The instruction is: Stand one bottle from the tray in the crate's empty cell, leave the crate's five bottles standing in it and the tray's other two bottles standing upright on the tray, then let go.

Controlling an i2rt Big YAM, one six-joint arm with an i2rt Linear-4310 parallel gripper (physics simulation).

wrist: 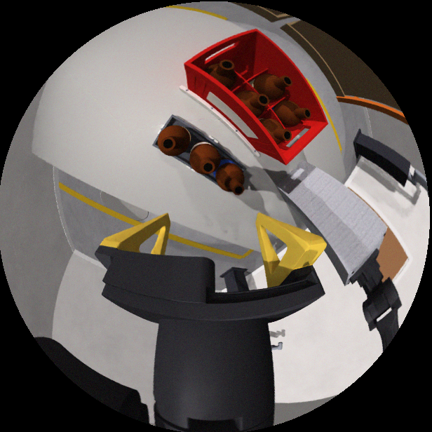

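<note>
A red crate [272, 147] stands at the upper right of the wrist view. Five brown bottles [222, 74] [270, 85] [248, 101] [289, 113] [271, 129] stand in its cells; the cell at its far upper-left corner is empty. A dark grey tray [173, 120] lies in front of the crate and holds three brown bottles in a row: a left one [176, 136], a middle one [202, 155] and a right one [230, 175] beside a blue patch. They look upright; their bases are hidden. My gripper [212, 217] is open and empty, with its yellow fingers short of the tray in the view.
A white strip [212, 108] runs along the crate's near side, between crate and tray. A large light-grey ribbed piece [340, 215] stands at the right, near the crate's lower corner. A black bar-like object [382, 159] is beyond it. Yellow lines mark the floor.
</note>
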